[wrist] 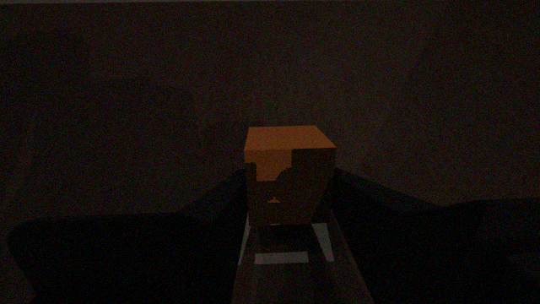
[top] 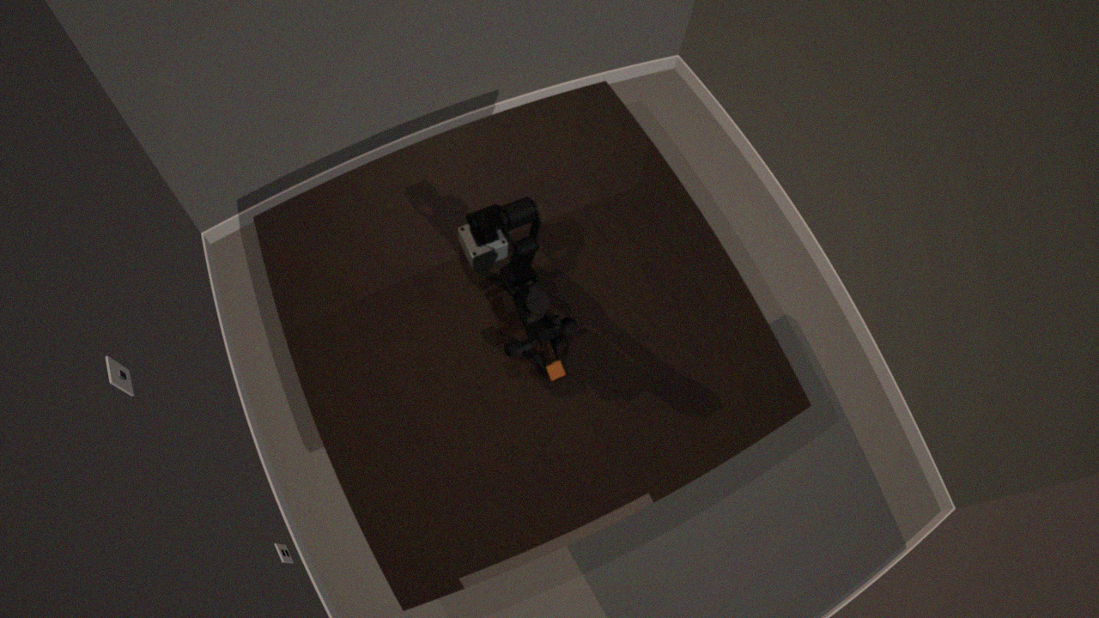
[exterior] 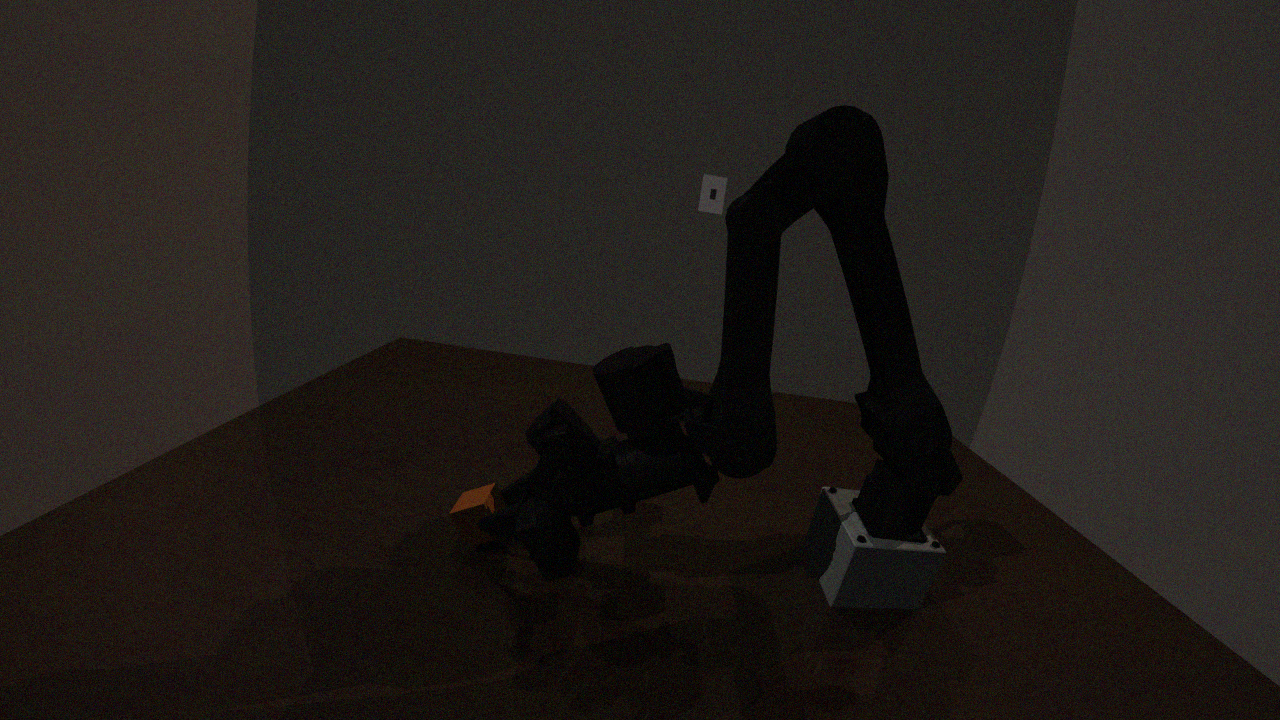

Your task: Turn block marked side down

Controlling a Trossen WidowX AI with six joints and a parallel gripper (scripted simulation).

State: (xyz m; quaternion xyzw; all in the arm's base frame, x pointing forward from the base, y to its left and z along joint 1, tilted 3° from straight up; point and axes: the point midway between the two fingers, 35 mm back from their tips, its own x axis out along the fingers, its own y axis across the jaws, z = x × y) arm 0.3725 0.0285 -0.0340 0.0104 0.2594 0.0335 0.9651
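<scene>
Now: gripper tip 10 mm above the orange block.
</scene>
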